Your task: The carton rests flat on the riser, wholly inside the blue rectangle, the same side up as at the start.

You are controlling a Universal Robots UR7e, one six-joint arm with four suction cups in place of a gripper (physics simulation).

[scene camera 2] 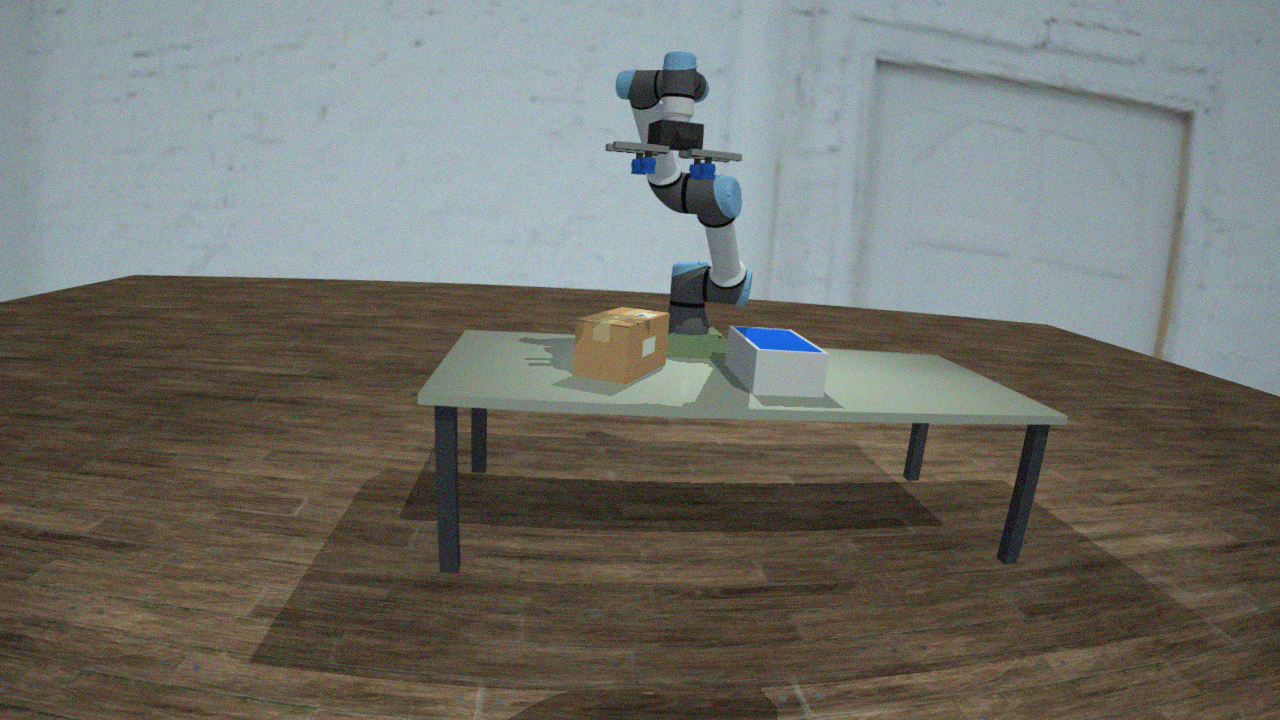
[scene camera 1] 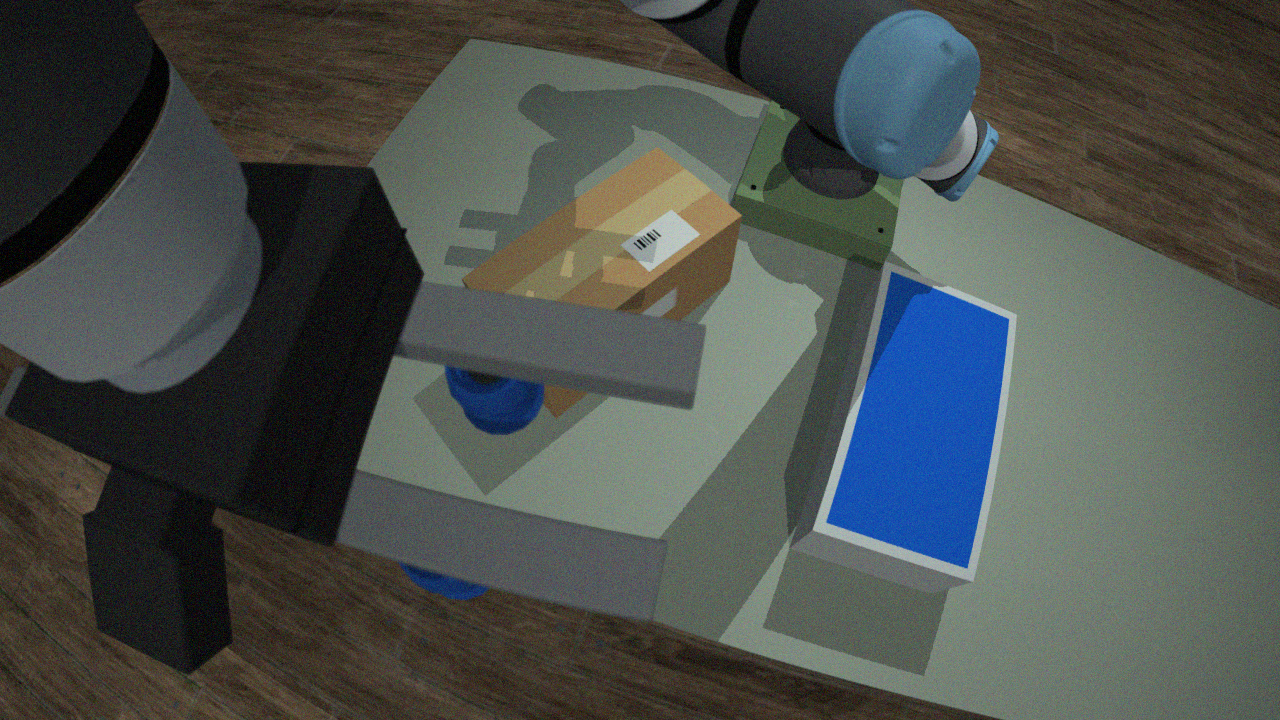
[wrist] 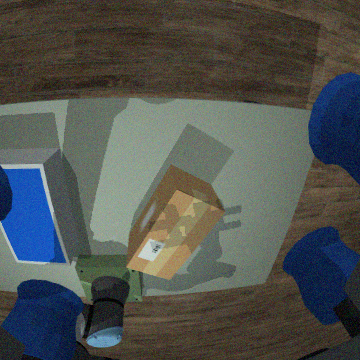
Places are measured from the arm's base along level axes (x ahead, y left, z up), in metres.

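Pixels of known places: hand, its tool point: point(scene camera 2: 672, 175) point(wrist: 172, 233); arm's base, origin of its link: point(scene camera 2: 685, 330) point(scene camera 1: 831, 161) point(wrist: 110, 287).
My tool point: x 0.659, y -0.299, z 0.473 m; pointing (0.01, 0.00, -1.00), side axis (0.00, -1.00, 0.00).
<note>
For each thing: its top centre in the pictures, then the offset to it from my tool point. Level surfaces: height alone.
- brown carton, centre of its top: point(scene camera 1: 603, 243) point(scene camera 2: 625, 315) point(wrist: 172, 241) dz -0.383, dx -0.375, dy +0.015 m
- riser, centre of its top: point(scene camera 1: 932, 410) point(scene camera 2: 775, 338) point(wrist: 25, 221) dz -0.416, dx -0.252, dy +0.427 m
- blue rectangle, centre of its top: point(scene camera 1: 932, 410) point(scene camera 2: 775, 338) point(wrist: 25, 221) dz -0.416, dx -0.252, dy +0.427 m
- table, height of its surface: dz -0.536 m
A brown carton point(scene camera 1: 617, 210) point(scene camera 2: 601, 353) point(wrist: 175, 235) with tape and a white barcode label on its top rests flat on the table, turned at an angle. It stands beside the riser point(scene camera 1: 895, 565) point(scene camera 2: 789, 376) point(wrist: 30, 156), apart from it. The riser is a pale box, and the blue rectangle point(scene camera 1: 930, 420) point(scene camera 2: 778, 339) point(wrist: 30, 215) covers most of its top inside a white border. My gripper point(scene camera 1: 469, 488) point(scene camera 2: 673, 168) is open, with its blue suction cups holding nothing. It hangs high above the table and the carton, touching neither. In scene camera 1 a gripper bar hides part of the carton.
The green base plate point(scene camera 1: 819, 214) point(scene camera 2: 698, 345) point(wrist: 82, 270) of the arm sits at the back of the table point(scene camera 1: 1118, 447) point(scene camera 2: 930, 385) point(wrist: 260, 150), between carton and riser. The arm's lower links rise from it. Wooden floor surrounds the table.
</note>
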